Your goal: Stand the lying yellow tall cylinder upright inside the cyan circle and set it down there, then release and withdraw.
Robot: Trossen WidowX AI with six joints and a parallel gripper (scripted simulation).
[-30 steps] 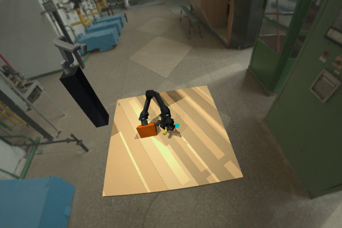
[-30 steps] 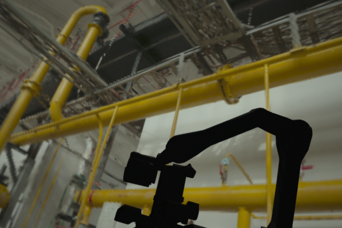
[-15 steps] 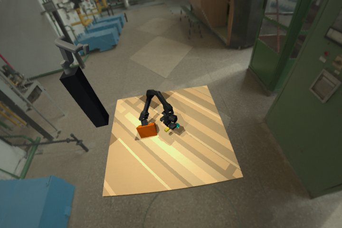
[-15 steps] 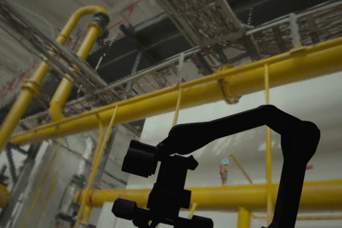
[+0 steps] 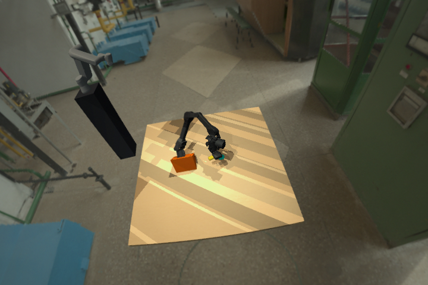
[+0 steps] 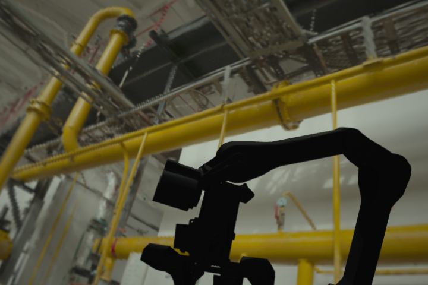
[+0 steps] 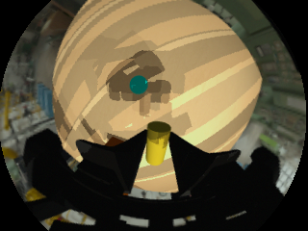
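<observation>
My gripper tip is 20 mm past the yellow tall cylinder and 10 mm to the left of it. Round my gripper tip: cyan circle 60 mm ahead, 80 mm to the left, 140 mm below.
</observation>
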